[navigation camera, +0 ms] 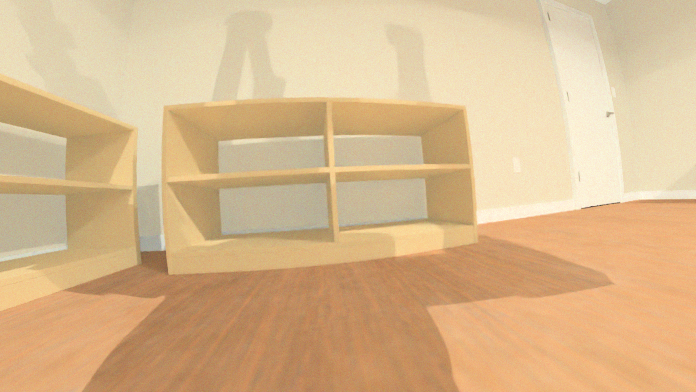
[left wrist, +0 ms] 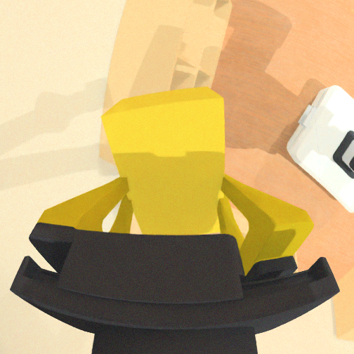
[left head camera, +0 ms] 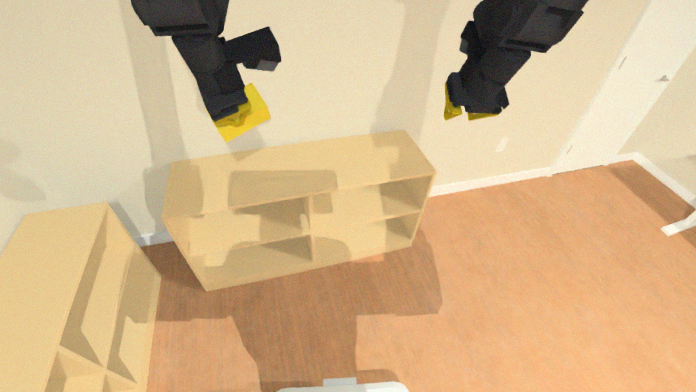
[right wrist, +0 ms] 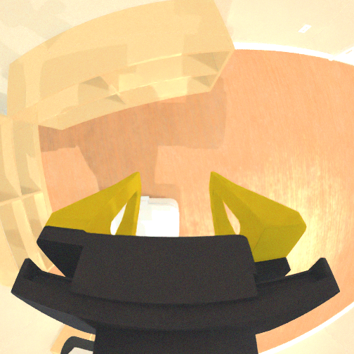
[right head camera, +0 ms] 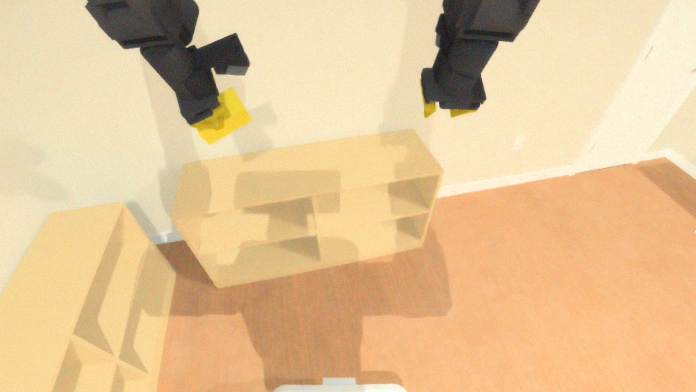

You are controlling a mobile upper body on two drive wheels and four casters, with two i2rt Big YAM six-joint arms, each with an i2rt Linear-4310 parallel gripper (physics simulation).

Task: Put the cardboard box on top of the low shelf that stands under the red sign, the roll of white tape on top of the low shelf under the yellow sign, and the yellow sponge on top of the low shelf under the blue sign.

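Places are measured from the left arm's base along level axes (x right, y ahead, z up), in millimetres.
Pixels of known places: left gripper, fingertip midpoint: (left head camera: 235, 113) (right head camera: 216, 116); right gripper, fingertip midpoint: (left head camera: 456, 117) (right head camera: 438, 114).
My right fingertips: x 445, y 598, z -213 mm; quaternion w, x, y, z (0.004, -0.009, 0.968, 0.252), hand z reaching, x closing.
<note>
Behind a point stands the place of what it marks.
My left gripper (left head camera: 241, 118) @[x 7, y 603, z -211 mm] (right head camera: 215, 122) @[x 7, y 603, z -211 mm] (left wrist: 175, 178) is shut on the yellow sponge (left head camera: 258, 106) @[x 55, y 596, z -194 mm] (right head camera: 235, 110) @[x 52, y 595, z -195 mm] (left wrist: 170, 132) and holds it up in the air. In both head views the sponge appears above the back edge of the low shelf (left head camera: 367, 156) @[x 395, y 1231, z -800 mm] (right head camera: 375, 156) @[x 405, y 1229, z -800 mm] (left wrist: 137, 50) (navigation camera: 250, 257) @[x -172, y 918, z -1362 mm], toward its left end. My right gripper (left head camera: 464, 116) @[x 445, y 598, z -213 mm] (right head camera: 443, 113) @[x 445, y 598, z -213 mm] (right wrist: 174, 178) is partly open and holds nothing, up in the air to the right. Arm shadows fall on the shelf top. The cardboard box, the white tape and the coloured signs do not show.
A second low shelf (left head camera: 55, 265) @[x -806, y 627, z -800 mm] (right head camera: 65, 265) @[x -828, y 603, z -800 mm] (navigation camera: 100, 165) @[x -922, y 898, z -963 mm] stands at the left, close to the first one's left end. A wall rises behind the shelves. A white door (left head camera: 620, 90) @[x 2386, y 1838, z -596 mm] (navigation camera: 580, 100) @[x 2405, y 1842, z -387 mm] is at the right. My white base (left head camera: 345, 388) @[x 243, y 308, z -1160 mm] (left wrist: 320, 155) (right wrist: 160, 215) shows low down.
</note>
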